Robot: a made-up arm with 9 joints.
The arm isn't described. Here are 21 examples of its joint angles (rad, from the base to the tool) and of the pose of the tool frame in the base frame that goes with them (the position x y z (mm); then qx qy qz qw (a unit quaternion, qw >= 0)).
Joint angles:
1: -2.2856 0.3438 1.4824 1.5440 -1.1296 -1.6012 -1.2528 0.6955 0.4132
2: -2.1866 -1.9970 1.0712 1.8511 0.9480 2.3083 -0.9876 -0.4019 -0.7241
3: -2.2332 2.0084 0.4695 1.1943 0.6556 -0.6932 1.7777 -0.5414 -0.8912
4: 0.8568 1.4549 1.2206 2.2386 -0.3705 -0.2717 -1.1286 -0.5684 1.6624
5: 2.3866 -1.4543 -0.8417 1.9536 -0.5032 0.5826 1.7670 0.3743 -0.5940
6: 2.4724 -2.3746 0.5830 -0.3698 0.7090 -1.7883 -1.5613 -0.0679 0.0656
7: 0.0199 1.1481 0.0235 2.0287 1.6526 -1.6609 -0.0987 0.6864 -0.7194
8: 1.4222 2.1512 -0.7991 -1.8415 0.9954 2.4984 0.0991 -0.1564 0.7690
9: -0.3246 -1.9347 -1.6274 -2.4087 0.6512 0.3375 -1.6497 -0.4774 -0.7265
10: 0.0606 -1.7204 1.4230 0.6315 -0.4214 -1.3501 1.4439 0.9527 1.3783
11: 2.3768 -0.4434 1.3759 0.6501 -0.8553 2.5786 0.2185 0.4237 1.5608
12: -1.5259 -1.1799 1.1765 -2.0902 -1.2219 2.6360 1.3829 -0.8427 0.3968
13: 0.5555 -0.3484 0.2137 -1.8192 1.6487 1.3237 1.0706 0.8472 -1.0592
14: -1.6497 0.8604 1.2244 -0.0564 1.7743 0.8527 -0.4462 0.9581 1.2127
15: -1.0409 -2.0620 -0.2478 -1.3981 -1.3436 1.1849 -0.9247 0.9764 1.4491
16: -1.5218 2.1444 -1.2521 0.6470 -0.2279 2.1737 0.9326 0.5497 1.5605
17: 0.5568 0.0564 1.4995 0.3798 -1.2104 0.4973 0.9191 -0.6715 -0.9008
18: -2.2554 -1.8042 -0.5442 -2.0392 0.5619 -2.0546 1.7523 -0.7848 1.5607
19: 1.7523 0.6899 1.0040 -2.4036 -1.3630 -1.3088 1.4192 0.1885 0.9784
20: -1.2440 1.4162 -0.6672 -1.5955 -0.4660 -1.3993 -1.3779 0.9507 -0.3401
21: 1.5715 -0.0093 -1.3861 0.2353 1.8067 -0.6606 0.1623 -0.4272 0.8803
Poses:
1: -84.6 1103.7 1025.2 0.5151 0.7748 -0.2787 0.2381
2: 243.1 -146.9 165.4 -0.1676 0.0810 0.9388 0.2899
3: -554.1 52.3 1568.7 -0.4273 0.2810 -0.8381 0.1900
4: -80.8 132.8 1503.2 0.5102 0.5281 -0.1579 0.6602
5: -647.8 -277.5 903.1 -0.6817 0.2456 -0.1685 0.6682
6: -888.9 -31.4 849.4 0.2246 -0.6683 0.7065 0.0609
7: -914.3 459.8 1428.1 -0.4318 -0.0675 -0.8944 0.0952
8: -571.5 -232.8 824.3 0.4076 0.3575 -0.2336 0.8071
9: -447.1 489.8 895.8 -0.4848 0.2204 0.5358 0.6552
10: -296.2 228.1 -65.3 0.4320 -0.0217 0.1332 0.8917
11: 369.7 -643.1 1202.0 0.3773 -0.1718 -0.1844 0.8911
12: 171.4 55.3 142.9 0.6353 0.6310 0.1927 0.4013
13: -342.4 -91.9 399.7 -0.3961 0.7400 -0.5270 0.1331
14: -94.2 747.4 1047.0 -0.0658 0.4117 -0.1737 0.8922
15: 232.7 188.8 1202.1 0.0694 0.2968 0.4454 0.8419
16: 411.9 192.1 1229.3 0.6073 0.3063 0.3884 0.6217
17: -1066.0 -222.6 1022.1 0.0899 0.4295 0.8425 0.3125
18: -323.9 23.6 1154.5 0.4625 -0.2937 0.3572 0.7565
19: 81.2 -447.7 1339.8 -0.7547 0.1151 0.1312 0.6324
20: 268.0 548.1 727.7 -0.0011 0.0292 0.0084 0.9995
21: -587.3 425.6 1307.5 0.0487 0.8636 0.2368 0.4424
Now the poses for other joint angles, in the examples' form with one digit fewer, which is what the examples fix.
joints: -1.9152 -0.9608 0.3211 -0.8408 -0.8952 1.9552 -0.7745 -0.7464 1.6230
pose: 534 -183 831 -0.312 -0.100 0.209 0.921
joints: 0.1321 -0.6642 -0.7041 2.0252 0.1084 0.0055 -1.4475 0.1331 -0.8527
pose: -488 705 495 -0.498 -0.684 -0.500 0.185
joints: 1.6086 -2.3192 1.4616 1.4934 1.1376 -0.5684 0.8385 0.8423 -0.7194
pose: -508 -262 53 -0.461 -0.137 0.859 0.172
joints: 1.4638 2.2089 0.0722 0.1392 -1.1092 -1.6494 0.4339 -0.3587 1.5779
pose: -814 359 1231 -0.192 0.914 0.030 0.356
